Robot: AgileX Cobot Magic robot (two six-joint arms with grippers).
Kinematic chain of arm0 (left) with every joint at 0, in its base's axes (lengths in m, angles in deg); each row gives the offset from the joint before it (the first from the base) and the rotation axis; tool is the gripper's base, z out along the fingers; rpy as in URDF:
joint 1: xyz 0 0 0.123 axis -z
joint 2: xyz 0 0 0 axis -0.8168 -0.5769 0
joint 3: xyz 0.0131 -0.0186 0.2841 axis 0.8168 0.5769 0
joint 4: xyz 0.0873 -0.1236 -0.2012 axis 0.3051 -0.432 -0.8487
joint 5: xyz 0 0 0 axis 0.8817 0.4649 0.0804
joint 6: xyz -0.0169 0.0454 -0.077 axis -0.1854 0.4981 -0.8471
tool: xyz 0 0 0 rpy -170.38 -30.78 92.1
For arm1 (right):
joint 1: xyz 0 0 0.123 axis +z
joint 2: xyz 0 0 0 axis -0.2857 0.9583 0
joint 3: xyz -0.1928 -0.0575 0.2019 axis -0.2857 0.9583 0
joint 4: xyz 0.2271 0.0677 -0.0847 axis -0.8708 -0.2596 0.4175
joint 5: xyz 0 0 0 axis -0.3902 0.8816 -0.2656
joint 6: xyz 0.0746 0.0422 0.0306 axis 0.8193 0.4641 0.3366
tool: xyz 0 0 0 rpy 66.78 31.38 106.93
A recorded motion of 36 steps. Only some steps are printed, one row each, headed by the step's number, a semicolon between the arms.
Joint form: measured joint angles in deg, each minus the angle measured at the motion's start. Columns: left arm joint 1, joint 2, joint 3, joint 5, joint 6, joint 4; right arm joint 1, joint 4, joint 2, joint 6, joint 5, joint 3.
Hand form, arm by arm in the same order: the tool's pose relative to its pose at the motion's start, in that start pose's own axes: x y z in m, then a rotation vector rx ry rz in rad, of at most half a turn. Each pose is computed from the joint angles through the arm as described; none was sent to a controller.
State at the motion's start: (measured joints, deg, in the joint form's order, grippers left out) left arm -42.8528 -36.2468 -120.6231 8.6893 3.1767 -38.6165; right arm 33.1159 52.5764 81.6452 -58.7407 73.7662 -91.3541
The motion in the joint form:
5: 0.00 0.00 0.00 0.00 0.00 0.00; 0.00 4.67 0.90 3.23 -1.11 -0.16
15: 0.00 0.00 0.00 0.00 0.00 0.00; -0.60 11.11 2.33 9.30 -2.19 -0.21
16: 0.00 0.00 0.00 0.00 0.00 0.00; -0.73 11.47 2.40 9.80 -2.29 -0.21
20: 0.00 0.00 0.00 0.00 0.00 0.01; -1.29 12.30 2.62 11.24 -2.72 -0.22
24: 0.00 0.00 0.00 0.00 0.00 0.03; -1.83 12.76 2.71 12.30 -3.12 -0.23
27: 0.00 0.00 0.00 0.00 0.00 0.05; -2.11 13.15 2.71 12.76 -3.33 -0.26
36: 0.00 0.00 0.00 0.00 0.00 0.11; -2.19 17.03 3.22 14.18 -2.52 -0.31
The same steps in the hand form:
5: 0.0000 0.0000 0.0000 0.0000 0.0000 0.0000; -0.0014 0.0027 0.0047 0.0211 -0.0219 -0.0218
15: 0.0000 0.0000 0.0000 0.0000 0.0000 0.0000; 0.0021 0.0062 0.0140 0.0467 -0.0357 -0.0234
16: 0.0000 0.0000 0.0000 0.0000 0.0000 0.0000; 0.0029 0.0059 0.0148 0.0483 -0.0359 -0.0201
20: 0.0000 0.0000 0.0000 -0.0001 0.0001 0.0001; 0.0063 0.0046 0.0177 0.0517 -0.0354 -0.0063
24: 0.0000 0.0000 0.0000 -0.0004 0.0002 0.0002; 0.0094 0.0027 0.0198 0.0542 -0.0347 0.0075
27: 0.0000 0.0001 0.0000 -0.0007 0.0004 0.0003; 0.0108 0.0011 0.0206 0.0574 -0.0355 0.0111
36: 0.0001 0.0001 0.0000 -0.0016 0.0008 0.0006; 0.0123 0.0012 0.0233 0.0842 -0.0295 -0.0279

